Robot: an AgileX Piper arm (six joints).
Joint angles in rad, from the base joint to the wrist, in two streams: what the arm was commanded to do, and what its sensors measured. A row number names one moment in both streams.
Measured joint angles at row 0:
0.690, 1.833, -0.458, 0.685, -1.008, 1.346
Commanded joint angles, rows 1 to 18:
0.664, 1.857, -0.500, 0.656, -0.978, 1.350
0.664, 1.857, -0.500, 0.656, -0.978, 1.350
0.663, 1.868, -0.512, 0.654, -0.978, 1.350
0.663, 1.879, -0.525, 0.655, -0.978, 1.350
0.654, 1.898, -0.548, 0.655, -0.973, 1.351
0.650, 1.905, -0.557, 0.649, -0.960, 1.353
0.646, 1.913, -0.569, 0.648, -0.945, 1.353
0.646, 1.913, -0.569, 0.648, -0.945, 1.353
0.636, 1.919, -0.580, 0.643, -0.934, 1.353
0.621, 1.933, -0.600, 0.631, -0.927, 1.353
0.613, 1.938, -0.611, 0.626, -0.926, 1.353
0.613, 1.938, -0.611, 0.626, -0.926, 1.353
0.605, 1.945, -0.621, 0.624, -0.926, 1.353
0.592, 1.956, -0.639, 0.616, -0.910, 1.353
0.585, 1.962, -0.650, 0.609, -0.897, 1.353
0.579, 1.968, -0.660, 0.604, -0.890, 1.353
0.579, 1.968, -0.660, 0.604, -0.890, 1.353
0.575, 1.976, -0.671, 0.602, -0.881, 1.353
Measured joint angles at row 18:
0.590, 1.964, -0.642, 0.624, -0.910, 1.348
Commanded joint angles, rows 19 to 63:
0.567, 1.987, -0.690, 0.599, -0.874, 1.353
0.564, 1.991, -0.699, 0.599, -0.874, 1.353
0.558, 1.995, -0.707, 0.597, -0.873, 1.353
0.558, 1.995, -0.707, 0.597, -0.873, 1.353
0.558, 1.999, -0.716, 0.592, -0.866, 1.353
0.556, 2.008, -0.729, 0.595, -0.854, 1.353
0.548, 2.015, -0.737, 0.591, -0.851, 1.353
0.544, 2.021, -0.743, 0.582, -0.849, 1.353
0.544, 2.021, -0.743, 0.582, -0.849, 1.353
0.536, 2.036, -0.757, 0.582, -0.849, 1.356
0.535, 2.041, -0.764, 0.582, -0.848, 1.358
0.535, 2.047, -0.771, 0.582, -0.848, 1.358
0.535, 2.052, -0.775, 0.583, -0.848, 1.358
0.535, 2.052, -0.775, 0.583, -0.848, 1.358
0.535, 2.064, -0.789, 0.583, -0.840, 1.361
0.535, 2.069, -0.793, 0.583, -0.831, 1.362
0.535, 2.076, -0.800, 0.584, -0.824, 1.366
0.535, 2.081, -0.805, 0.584, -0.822, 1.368
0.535, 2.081, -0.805, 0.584, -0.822, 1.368
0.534, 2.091, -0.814, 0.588, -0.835, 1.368
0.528, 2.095, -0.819, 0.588, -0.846, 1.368
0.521, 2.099, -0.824, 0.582, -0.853, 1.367
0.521, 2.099, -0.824, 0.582, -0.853, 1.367
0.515, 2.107, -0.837, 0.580, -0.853, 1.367
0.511, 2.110, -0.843, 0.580, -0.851, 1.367
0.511, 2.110, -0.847, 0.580, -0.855, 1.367
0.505, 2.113, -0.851, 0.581, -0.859, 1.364
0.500, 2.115, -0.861, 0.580, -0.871, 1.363
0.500, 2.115, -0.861, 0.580, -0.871, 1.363
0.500, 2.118, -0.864, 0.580, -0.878, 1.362
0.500, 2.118, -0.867, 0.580, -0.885, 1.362
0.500, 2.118, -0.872, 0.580, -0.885, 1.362
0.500, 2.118, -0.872, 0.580, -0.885, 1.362
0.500, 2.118, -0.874, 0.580, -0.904, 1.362
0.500, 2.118, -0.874, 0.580, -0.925, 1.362
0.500, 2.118, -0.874, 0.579, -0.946, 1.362
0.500, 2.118, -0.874, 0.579, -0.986, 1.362
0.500, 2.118, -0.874, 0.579, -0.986, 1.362
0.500, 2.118, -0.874, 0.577, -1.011, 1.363
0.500, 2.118, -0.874, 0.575, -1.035, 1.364
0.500, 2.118, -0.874, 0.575, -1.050, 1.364
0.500, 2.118, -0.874, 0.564, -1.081, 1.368
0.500, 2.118, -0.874, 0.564, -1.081, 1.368
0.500, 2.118, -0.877, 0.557, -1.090, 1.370
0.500, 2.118, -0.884, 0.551, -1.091, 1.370
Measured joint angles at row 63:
0.513, 2.135, -0.846, 0.590, -0.899, 1.366
